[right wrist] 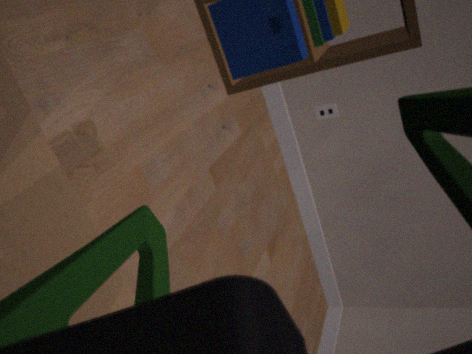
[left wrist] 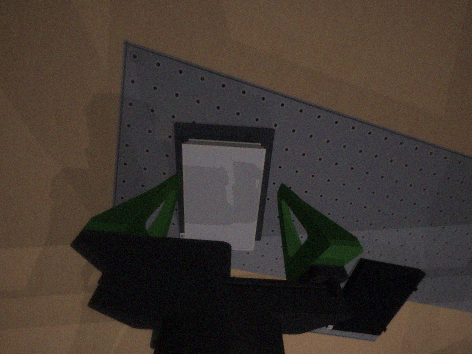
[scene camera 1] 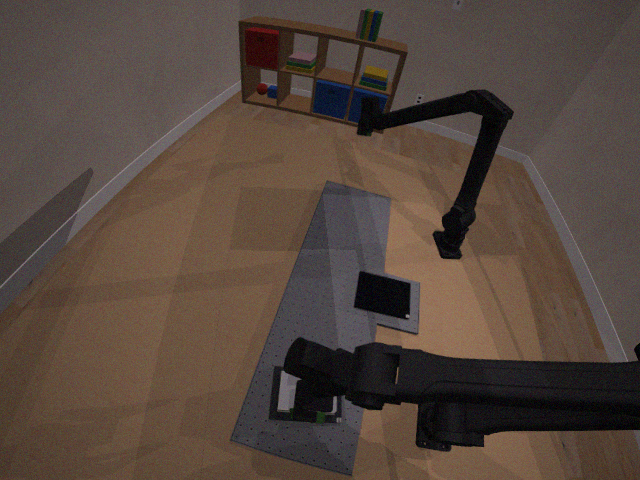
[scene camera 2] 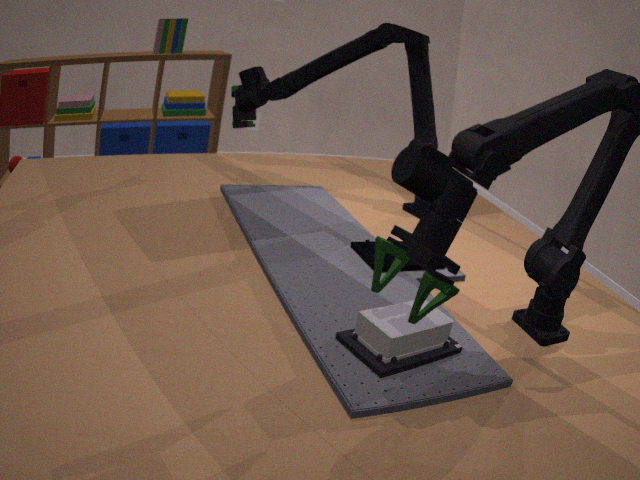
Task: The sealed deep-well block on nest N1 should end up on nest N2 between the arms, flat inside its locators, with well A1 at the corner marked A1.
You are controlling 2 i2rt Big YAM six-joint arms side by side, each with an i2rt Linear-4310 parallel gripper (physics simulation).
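Pixels of known places: left gripper, fingertip midpoint: [left wrist: 230, 183] [scene camera 1: 295, 386] [scene camera 2: 392, 307]; right gripper, fingertip midpoint: [right wrist: 272, 169] [scene camera 2: 233, 110]; left arm's base, origin of the base link: [scene camera 1: 433, 423] [scene camera 2: 539, 329]; right arm's base, origin of the base link: [scene camera 1: 446, 245].
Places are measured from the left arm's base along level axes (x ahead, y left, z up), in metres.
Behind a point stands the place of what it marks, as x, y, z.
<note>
The white sealed block [scene camera 1: 286, 393] @[0.371, 0.018, 0.067] [scene camera 2: 395, 333] @[0.368, 0.043, 0.066] [left wrist: 222, 197] @[0.333, 0.003, 0.067] sits flat in dark nest N1 [scene camera 1: 273, 405] @[0.392, 0.046, 0.025] [scene camera 2: 361, 354] @[0.403, 0.024, 0.023] [left wrist: 225, 130] @[0.400, 0.017, 0.025], whose white corner label [scene camera 1: 339, 420] @[0.239, 0.040, 0.025] [scene camera 2: 458, 347] @[0.243, 0.043, 0.024] [left wrist: 182, 235] @[0.241, 0.041, 0.025] shows. My left gripper [scene camera 1: 306, 414] [scene camera 2: 394, 305] @[0.357, 0.000, 0.085] [left wrist: 230, 183] @[0.357, 0.000, 0.085] is open above the block, its fingertips on either side of it in the left wrist view; the block is not gripped. Black nest N2 [scene camera 1: 382, 294] @[0.180, -0.316, 0.025] [scene camera 2: 364, 253] @[0.254, -0.320, 0.025] [left wrist: 385, 295] @[0.197, -0.332, 0.025] is empty, partly hidden by the left gripper in scene camera 2. My right gripper [scene camera 1: 364, 131] @[0.368, -1.135, 0.153] [scene camera 2: 242, 107] @[0.368, -1.135, 0.153] [right wrist: 272, 169] @[0.368, -1.135, 0.153] is open, raised far from both nests.
N1 stands on a long grey perforated board [scene camera 1: 305, 320] @[0.377, -0.181, 0.013] [scene camera 2: 305, 289] @[0.410, -0.202, 0.013] [left wrist: 320, 155] @[0.402, -0.116, 0.013]. N2 lies at the board's edge, partly over a small grey plate [scene camera 1: 415, 304] @[0.071, -0.318, 0.013]. A wooden shelf [scene camera 1: 323, 31] [scene camera 2: 196, 54] [right wrist: 370, 52] stands at the back. A wall socket [right wrist: 327, 111] shows beside it.
</note>
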